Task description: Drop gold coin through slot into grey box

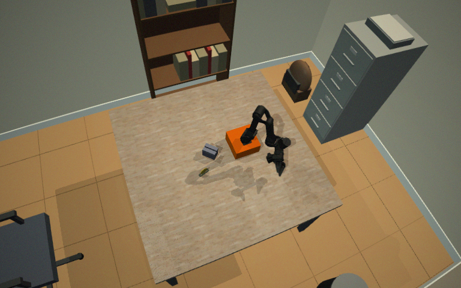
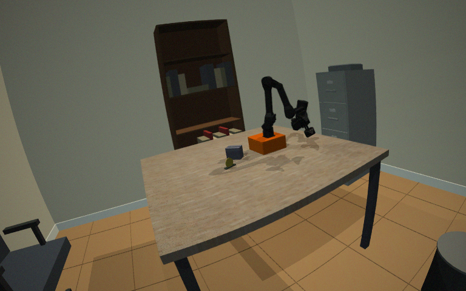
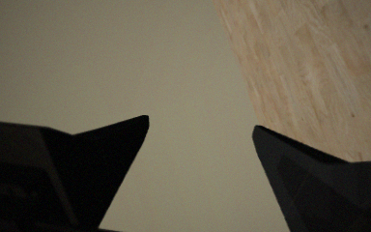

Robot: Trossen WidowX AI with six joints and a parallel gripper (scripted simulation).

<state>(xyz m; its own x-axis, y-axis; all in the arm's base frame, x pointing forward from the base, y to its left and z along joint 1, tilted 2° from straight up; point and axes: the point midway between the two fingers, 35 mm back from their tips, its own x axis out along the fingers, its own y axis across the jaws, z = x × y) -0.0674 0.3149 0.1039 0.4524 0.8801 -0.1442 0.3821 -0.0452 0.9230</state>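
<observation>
Right now my gripper tip is 400 mm short of the gold coin, 260 mm to the left of it and 150 mm above it.
</observation>
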